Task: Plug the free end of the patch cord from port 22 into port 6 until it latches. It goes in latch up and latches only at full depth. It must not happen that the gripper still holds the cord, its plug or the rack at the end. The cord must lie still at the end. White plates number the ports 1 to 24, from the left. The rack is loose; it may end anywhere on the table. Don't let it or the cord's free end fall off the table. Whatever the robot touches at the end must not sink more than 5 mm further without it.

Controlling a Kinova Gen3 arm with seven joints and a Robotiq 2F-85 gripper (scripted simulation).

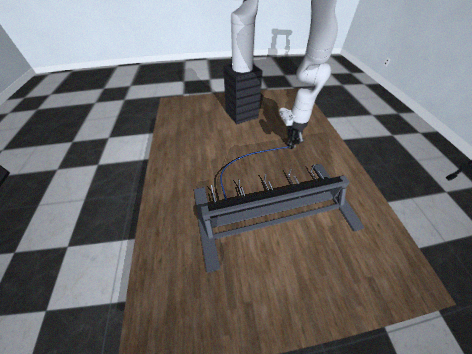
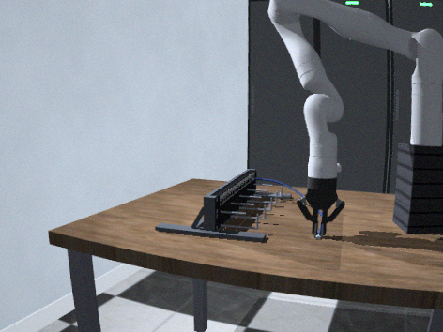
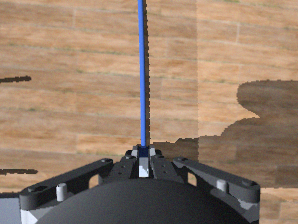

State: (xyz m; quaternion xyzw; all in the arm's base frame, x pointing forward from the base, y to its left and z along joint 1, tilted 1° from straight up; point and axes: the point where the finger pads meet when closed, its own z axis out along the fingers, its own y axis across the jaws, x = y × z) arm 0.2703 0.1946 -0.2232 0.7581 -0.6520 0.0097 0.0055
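The plug is 10 mm to the left of my hand and 10 mm below it.
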